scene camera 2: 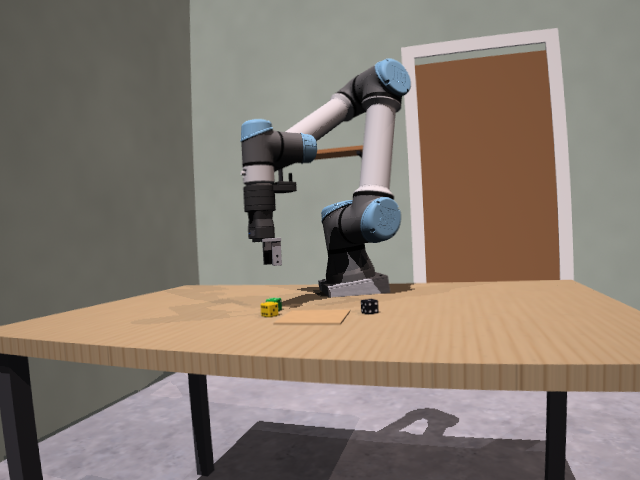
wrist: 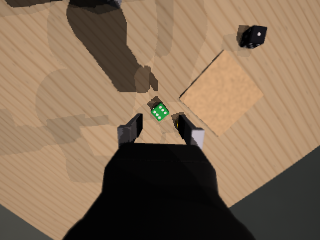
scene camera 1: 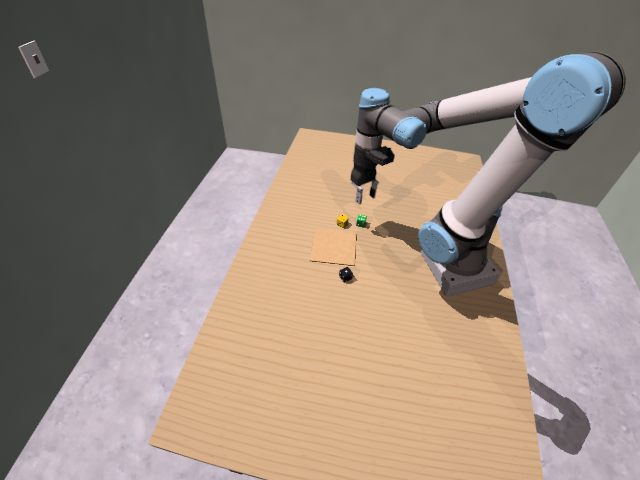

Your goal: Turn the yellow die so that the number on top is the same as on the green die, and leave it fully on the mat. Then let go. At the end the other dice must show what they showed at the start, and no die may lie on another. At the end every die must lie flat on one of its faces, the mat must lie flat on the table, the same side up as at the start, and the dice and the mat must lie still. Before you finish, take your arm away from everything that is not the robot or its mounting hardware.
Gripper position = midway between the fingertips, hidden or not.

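A tan mat (scene camera 1: 329, 246), (scene camera 2: 295, 317) is part of the scene, and the wrist view shows the mat (wrist: 223, 92) too. With it is the gripper (scene camera 1: 365, 199), (scene camera 2: 272, 264), and the wrist view likewise includes the gripper (wrist: 160, 121).
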